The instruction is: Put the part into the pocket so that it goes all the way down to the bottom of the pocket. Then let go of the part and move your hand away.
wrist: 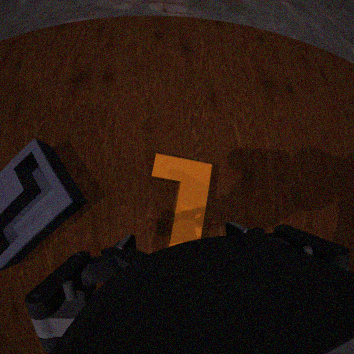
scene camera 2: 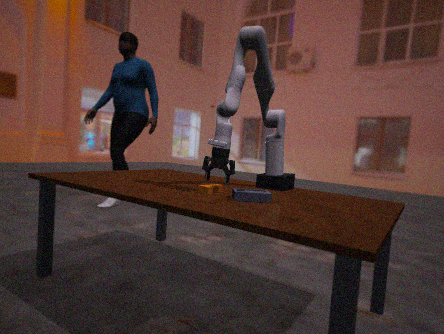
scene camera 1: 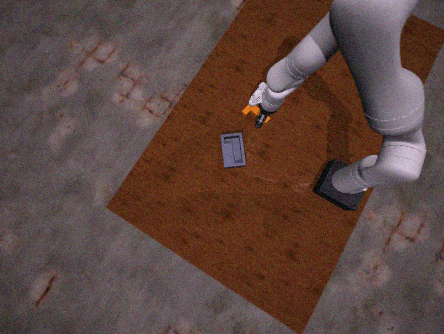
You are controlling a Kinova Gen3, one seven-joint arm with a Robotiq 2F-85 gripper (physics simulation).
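Frame: origin at the arm's base, x ahead, y left, z up, level; millimetres.
Where they show: gripper, fingertip midpoint: (wrist: 181, 239) (scene camera 2: 216, 182) (scene camera 1: 262, 115); arm's base, link origin: (scene camera 2: 274, 174) (scene camera 1: 344, 181).
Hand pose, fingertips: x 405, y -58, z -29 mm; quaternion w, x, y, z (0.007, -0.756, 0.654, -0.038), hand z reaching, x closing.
Note:
Each offset is from my fingertips to the centre of the thing. Level surfaces: height alone.
The orange part {25 mm ahead, 6 mm left, 27 mm down} (scene camera 1: 250, 110) (scene camera 2: 210, 188) (wrist: 192, 197) lies flat on the table. In the wrist view it shows a short arm and a long arm, and its near end is hidden behind the dark gripper body. A blue-grey block {18 mm ahead, 190 mm left, 24 mm down} (scene camera 1: 226, 151) (scene camera 2: 252, 195) (wrist: 60, 203) holds the pocket, an angular recess open at the top; it stands apart from the part. In the wrist view the block is cut off at the left edge. My gripper (scene camera 2: 218, 180) (wrist: 181, 239) is open and empty, above the part, with its fingertips on either side of the part's long arm in the wrist view.
The brown table {42 mm down} (scene camera 1: 215, 225) (scene camera 2: 320, 220) carries the arm's black base (scene camera 1: 327, 187) (scene camera 2: 275, 181), to the right of the block in scene camera 1. A person in a blue top (scene camera 2: 132, 82) stands beyond the table in scene camera 2.

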